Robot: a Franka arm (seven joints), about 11 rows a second.
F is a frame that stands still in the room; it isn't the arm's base.
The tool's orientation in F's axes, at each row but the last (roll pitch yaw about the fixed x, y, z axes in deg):
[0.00 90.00 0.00]
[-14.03 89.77 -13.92]
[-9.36 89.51 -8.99]
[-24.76 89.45 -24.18]
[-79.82 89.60 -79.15]
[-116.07 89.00 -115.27]
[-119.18 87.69 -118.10]
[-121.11 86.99 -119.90]
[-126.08 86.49 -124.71]
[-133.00 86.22 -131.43]
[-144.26 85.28 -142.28]
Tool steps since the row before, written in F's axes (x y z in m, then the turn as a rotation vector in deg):
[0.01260 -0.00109 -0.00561 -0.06 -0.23 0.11]
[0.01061 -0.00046 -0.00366 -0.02 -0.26 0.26]
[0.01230 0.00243 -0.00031 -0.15 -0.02 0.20]
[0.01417 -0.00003 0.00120 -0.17 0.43 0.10]
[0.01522 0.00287 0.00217 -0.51 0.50 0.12]
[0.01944 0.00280 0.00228 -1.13 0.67 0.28]
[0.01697 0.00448 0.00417 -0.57 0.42 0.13]
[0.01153 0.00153 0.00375 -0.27 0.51 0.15]
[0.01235 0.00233 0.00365 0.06 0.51 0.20]
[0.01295 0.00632 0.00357 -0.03 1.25 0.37]
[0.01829 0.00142 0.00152 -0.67 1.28 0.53]
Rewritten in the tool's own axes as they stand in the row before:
[0.00561 -0.00109 0.01260 -0.11 -0.23 -0.06]
[0.00370 -0.00048 0.01059 -0.26 -0.26 -0.02]
[0.00041 0.00235 0.01231 -0.20 -0.02 -0.15]
[-0.00108 -0.00018 0.01418 -0.10 0.43 -0.16]
[-0.00217 0.00268 0.01526 -0.12 0.51 -0.50]
[-0.00247 0.00249 0.01946 -0.28 0.68 -1.12]
[-0.00465 0.00400 0.01696 -0.13 0.43 -0.56]
[-0.00412 0.00111 0.01145 -0.17 0.51 -0.26]
[-0.00419 0.00184 0.01226 -0.23 0.50 0.06]
[-0.00444 0.00577 0.01294 -0.43 1.23 -0.01]
[-0.00278 0.00068 0.01818 -0.55 1.28 -0.66]

